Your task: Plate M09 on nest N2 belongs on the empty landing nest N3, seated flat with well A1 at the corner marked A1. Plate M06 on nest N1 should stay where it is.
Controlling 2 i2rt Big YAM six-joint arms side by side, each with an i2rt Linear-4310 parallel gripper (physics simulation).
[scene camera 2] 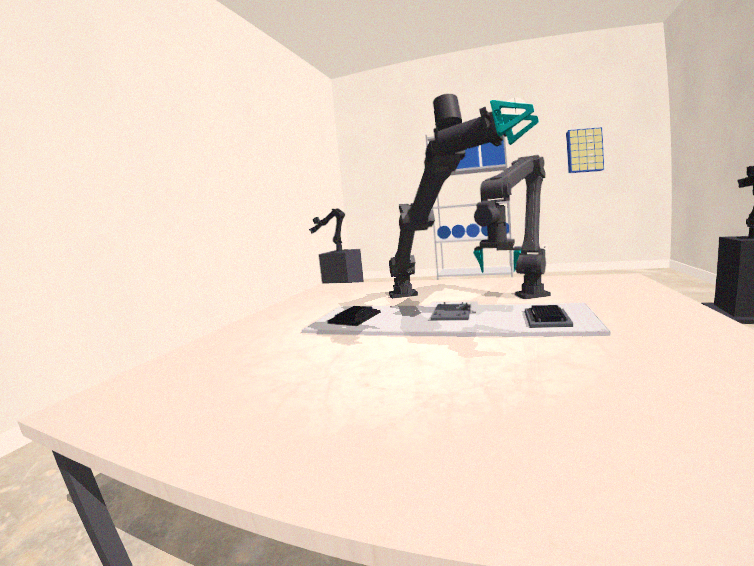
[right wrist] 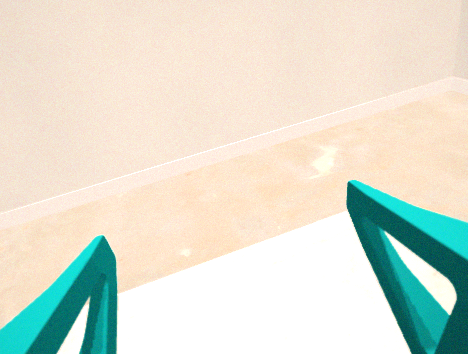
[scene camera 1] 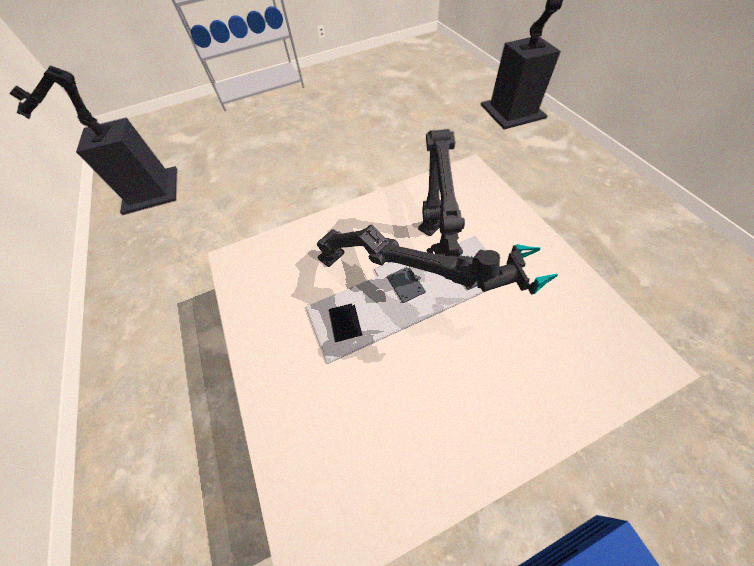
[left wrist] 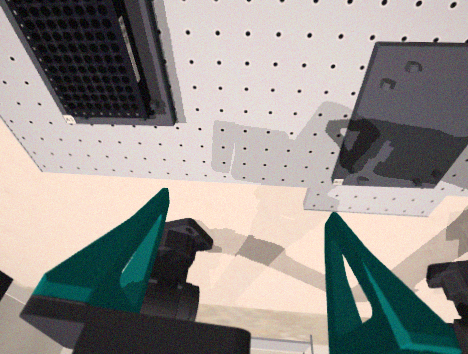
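One black plate [scene camera 1: 345,322] [scene camera 2: 353,314] [left wrist: 82,60] sits on a grey nest at the picture's left in both scene views. Another plate [scene camera 2: 548,313] sits on the nest at the right in scene camera 2; the arm hides it in scene camera 1. Their names cannot be read. The empty nest [scene camera 1: 406,285] [scene camera 2: 451,311] [left wrist: 405,110] lies between them, with a small white corner label [left wrist: 338,182]. My left gripper [scene camera 2: 499,269] [left wrist: 249,206] is open and empty above the board; scene camera 1 hides it. My right gripper [scene camera 1: 547,262] [scene camera 2: 535,113] [right wrist: 229,219] is open, empty and highest.
The nests stand on a pale perforated board [scene camera 1: 380,319] [scene camera 2: 499,324] [left wrist: 250,75] on the table [scene camera 1: 426,426] [scene camera 2: 426,389]. The right arm crosses in front of the left arm in scene camera 1. A shelf rack and other arms on pedestals stand away from the table.
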